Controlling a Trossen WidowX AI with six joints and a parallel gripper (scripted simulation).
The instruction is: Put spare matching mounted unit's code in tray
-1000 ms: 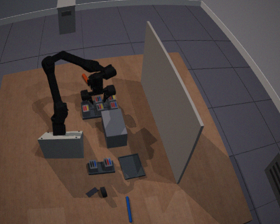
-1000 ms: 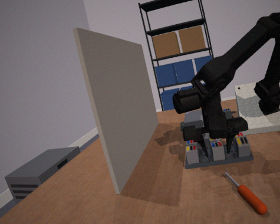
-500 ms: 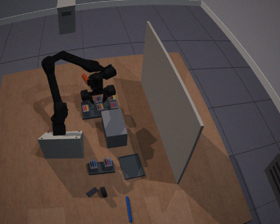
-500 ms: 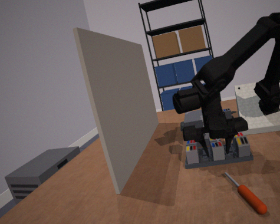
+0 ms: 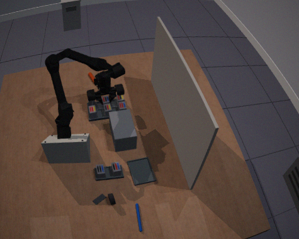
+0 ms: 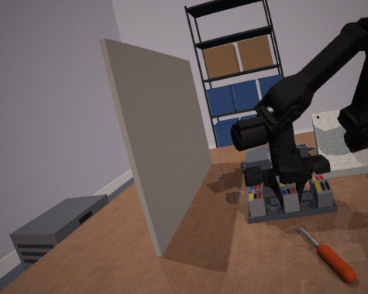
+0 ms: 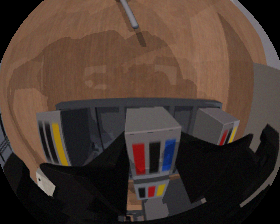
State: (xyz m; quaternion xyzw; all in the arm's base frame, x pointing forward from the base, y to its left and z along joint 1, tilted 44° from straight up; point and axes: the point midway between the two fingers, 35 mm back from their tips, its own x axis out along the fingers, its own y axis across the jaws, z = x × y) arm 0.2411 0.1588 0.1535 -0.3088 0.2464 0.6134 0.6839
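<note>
The tray lies 42 cm to the right of my gripper tip, 9 cm ahead of it and 1 cm below it. Round my gripper tip: grey mounted unit 20 cm to the right, 5 cm ahead, 3 cm above; then rack 40 cm to the right, 6 cm behind, 1 cm below; then grey spare 2 cm above.
</note>
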